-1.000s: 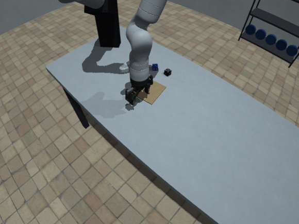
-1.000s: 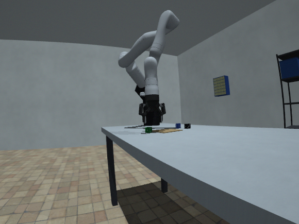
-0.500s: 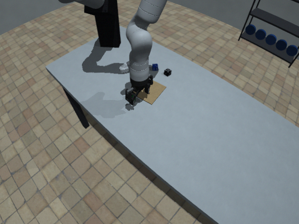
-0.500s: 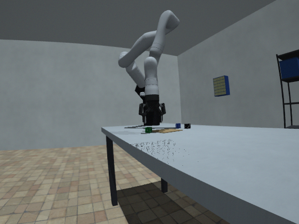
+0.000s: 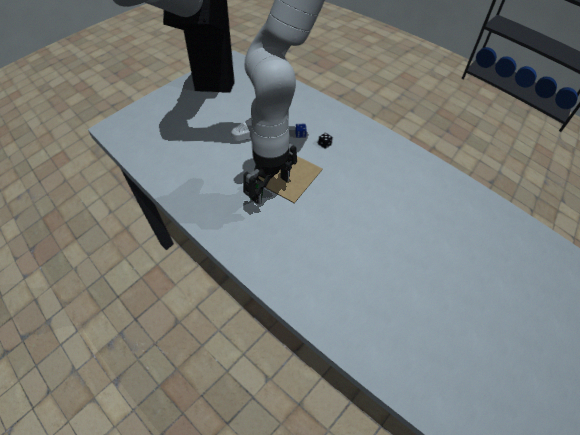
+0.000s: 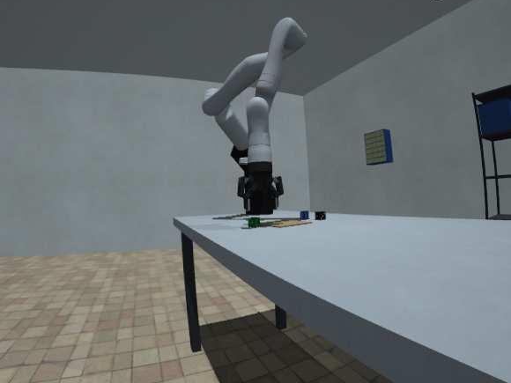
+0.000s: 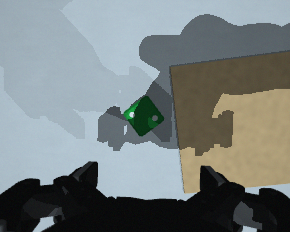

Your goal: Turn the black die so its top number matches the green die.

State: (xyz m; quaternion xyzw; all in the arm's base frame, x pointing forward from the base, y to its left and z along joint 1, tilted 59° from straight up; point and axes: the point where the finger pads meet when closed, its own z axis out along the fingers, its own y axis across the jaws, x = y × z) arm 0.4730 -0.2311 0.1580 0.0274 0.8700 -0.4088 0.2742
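Now: hand 10 mm past the tan mat, 110 mm to the right of it and 60 mm above it. Also, from my hand: blue die: 40 mm behind, 270 mm to the left, 50 mm below; green die: 50 mm behind, 10 mm to the left, 50 mm below; black die: 40 mm ahead, 260 mm to the left, 50 mm below.
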